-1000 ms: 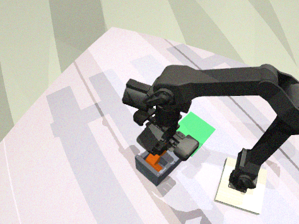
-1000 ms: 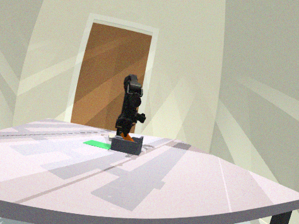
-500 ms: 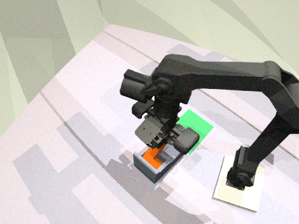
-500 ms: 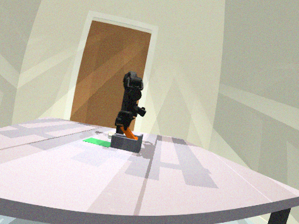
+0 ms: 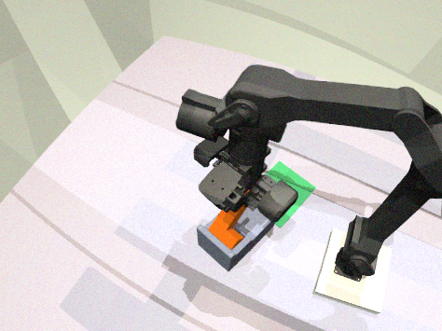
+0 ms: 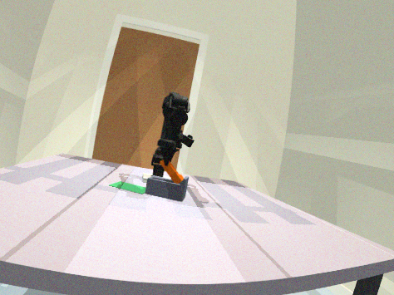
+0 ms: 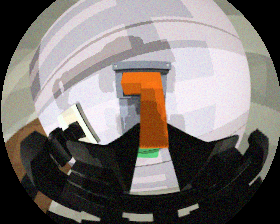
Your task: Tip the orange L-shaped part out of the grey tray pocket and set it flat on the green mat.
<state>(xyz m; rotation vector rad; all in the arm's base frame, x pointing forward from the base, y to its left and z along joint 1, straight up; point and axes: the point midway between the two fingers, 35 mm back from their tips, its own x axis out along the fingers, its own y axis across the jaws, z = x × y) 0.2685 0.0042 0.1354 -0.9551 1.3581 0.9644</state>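
The green mat is 14 cm below my gripper tip, 13 cm to the right of it and 6 cm behind it. The rest, counted from my gripper tip: orange L-shaped part 4 cm to the left, 3 cm below.
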